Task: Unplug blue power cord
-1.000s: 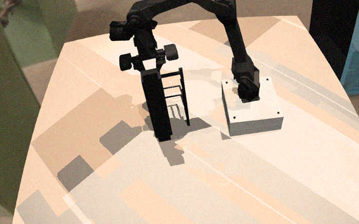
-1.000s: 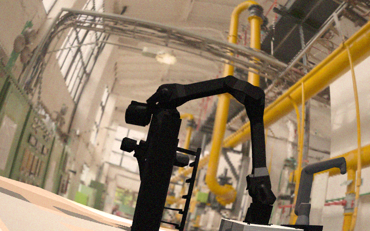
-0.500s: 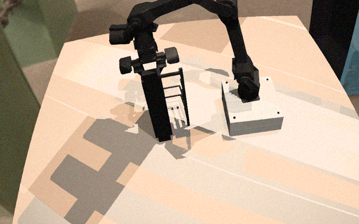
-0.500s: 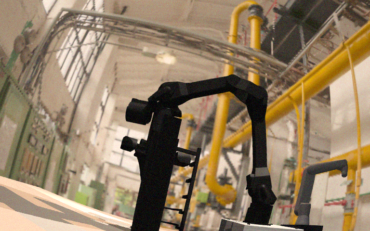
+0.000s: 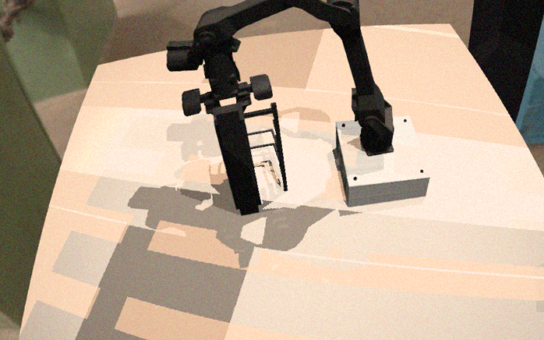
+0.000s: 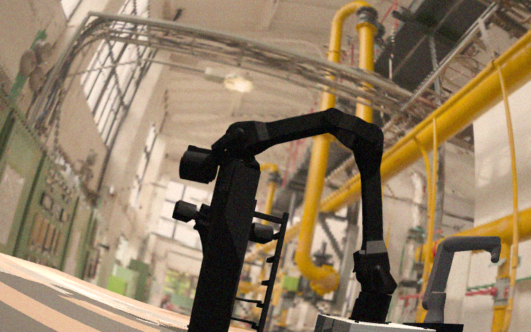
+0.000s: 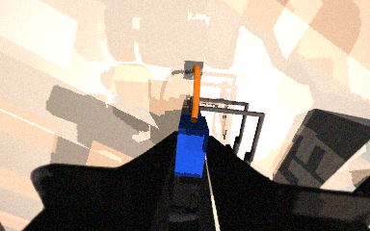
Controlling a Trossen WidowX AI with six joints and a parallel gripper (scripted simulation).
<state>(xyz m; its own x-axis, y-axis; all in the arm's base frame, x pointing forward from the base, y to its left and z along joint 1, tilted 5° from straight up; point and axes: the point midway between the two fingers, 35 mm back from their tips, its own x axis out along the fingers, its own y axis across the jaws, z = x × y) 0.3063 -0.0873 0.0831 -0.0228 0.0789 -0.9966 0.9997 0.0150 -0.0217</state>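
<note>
My gripper tip is 30 mm to the right of the blue plug.
</note>
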